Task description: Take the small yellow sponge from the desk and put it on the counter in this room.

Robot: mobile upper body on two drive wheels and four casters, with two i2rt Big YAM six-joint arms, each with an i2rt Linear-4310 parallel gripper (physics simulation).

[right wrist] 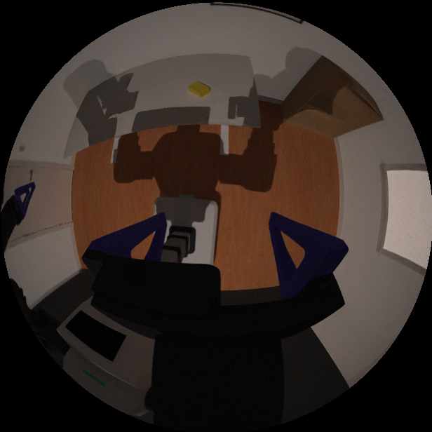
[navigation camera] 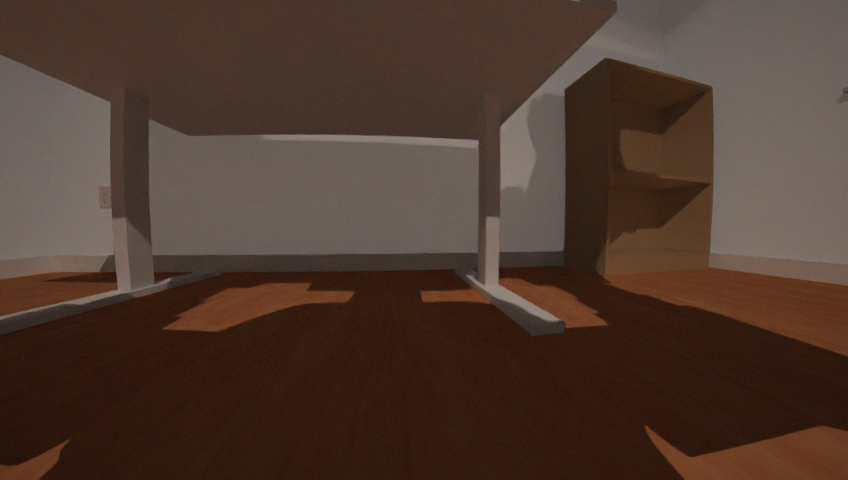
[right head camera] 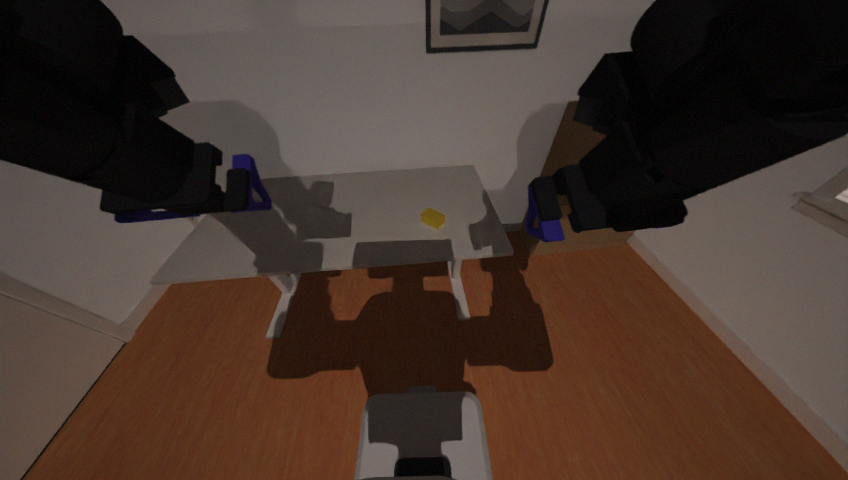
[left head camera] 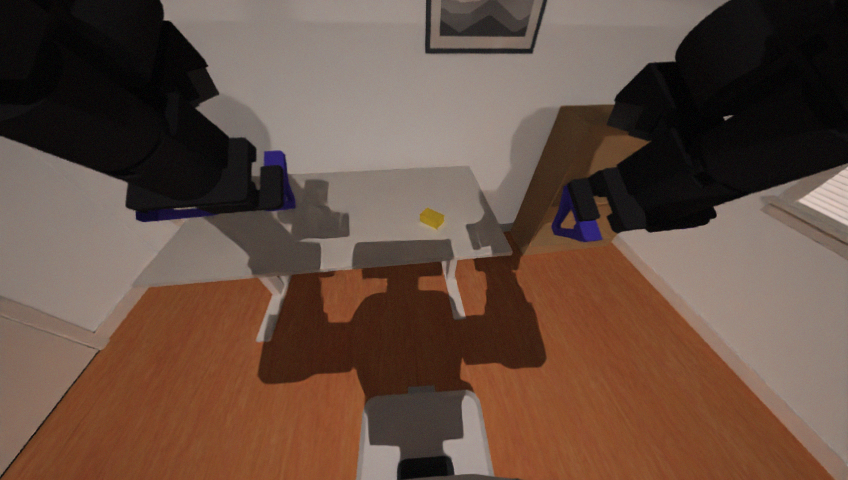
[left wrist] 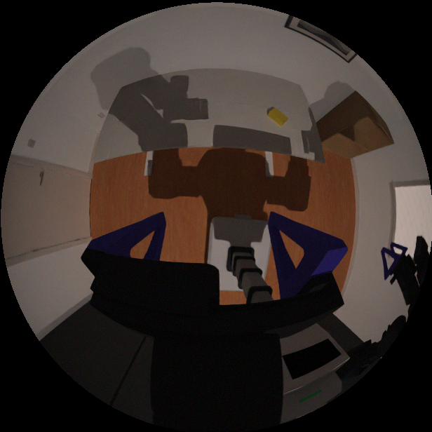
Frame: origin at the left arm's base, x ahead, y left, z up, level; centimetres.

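Where they show: left gripper, between the fingertips: [right head camera: 235, 208] [left head camera: 256, 206]; right gripper, between the fingertips: [right head camera: 561, 225] [left head camera: 585, 225].
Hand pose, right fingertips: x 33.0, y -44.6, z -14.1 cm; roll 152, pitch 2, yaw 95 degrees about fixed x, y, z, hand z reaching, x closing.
Each offset is from my right fingertips to the top centre of the thing. "pt": to the spot under its first point.
The small yellow sponge @(dx +62.6, dy +14.2, dz -50.4 cm) [left head camera: 431, 218] [right head camera: 432, 218] [left wrist: 277, 116] [right wrist: 199, 89] lies on the light grey desk [left head camera: 386, 190] [right head camera: 386, 190] [left wrist: 240, 90] [right wrist: 165, 75] [navigation camera: 327, 65], right of its middle. My left gripper [left head camera: 229, 209] [right head camera: 202, 208] [left wrist: 216, 217] is open and empty, raised in front of the desk's left part. My right gripper [left head camera: 630, 226] [right head camera: 601, 226] [right wrist: 217, 217] is open and empty, raised at the right of the desk. Both are apart from the sponge. The counter does not show in these views.
A brown open shelf unit @(pt dx +112.0, dy -67.7, dz -72.3 cm) [left head camera: 538, 190] [left wrist: 345, 112] [right wrist: 310, 90] [navigation camera: 586, 166] stands right of the desk against the wall. The desk's legs [navigation camera: 132, 190] [navigation camera: 489, 196] stand on long feet ahead of my base [left head camera: 476, 428]. A framed picture [left head camera: 479, 44] hangs above. A door [left wrist: 45, 205] is at the left.
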